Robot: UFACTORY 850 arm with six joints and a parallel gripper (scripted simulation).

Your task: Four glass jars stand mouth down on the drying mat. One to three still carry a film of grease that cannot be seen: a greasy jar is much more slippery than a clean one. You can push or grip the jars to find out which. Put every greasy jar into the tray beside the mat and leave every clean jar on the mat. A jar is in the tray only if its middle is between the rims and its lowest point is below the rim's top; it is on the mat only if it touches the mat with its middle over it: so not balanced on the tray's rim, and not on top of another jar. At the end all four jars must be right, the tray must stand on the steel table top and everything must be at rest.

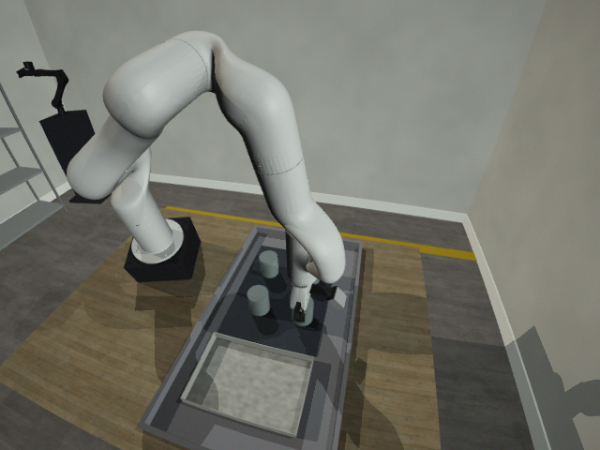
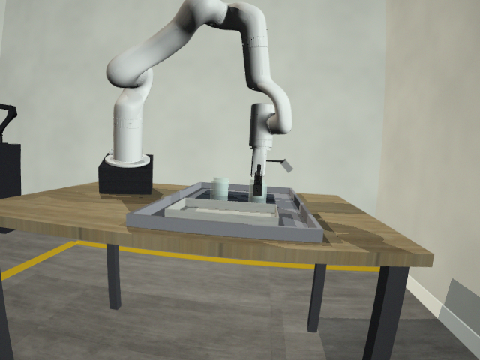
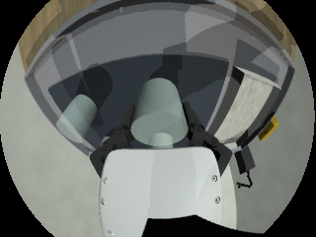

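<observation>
Right now my hand is 220 mm to the left of the shallow tray, 120 mm past it and 40 mm above it. Round my hand: dark drying mat 100 mm to the left, 70 mm behind, 50 mm below; then steel table top 70 mm behind, 50 mm below, 10 mm to the right.
</observation>
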